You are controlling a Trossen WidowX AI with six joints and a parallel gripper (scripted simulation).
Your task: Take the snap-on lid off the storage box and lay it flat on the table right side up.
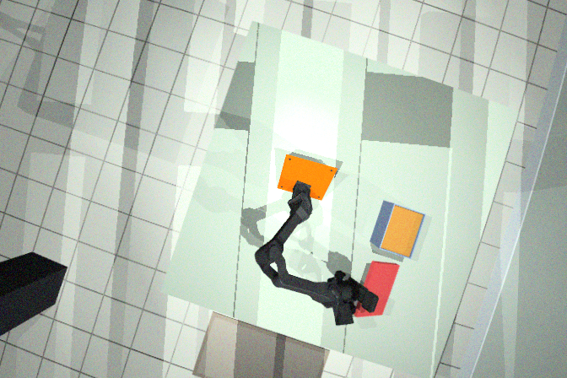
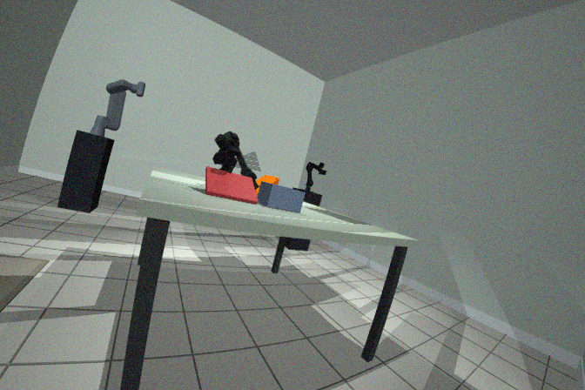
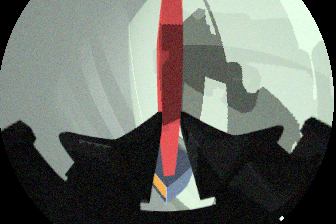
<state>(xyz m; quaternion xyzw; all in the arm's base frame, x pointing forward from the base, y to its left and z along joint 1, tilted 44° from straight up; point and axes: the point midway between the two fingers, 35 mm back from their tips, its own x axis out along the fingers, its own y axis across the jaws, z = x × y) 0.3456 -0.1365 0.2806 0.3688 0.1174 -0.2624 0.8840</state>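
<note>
The red lid is 7 cm ahead of my gripper tip and 4 cm below it. Round my gripper tip: grey-blue storage box (6 cm ahead, 27 cm to the left, 4 cm below).
</note>
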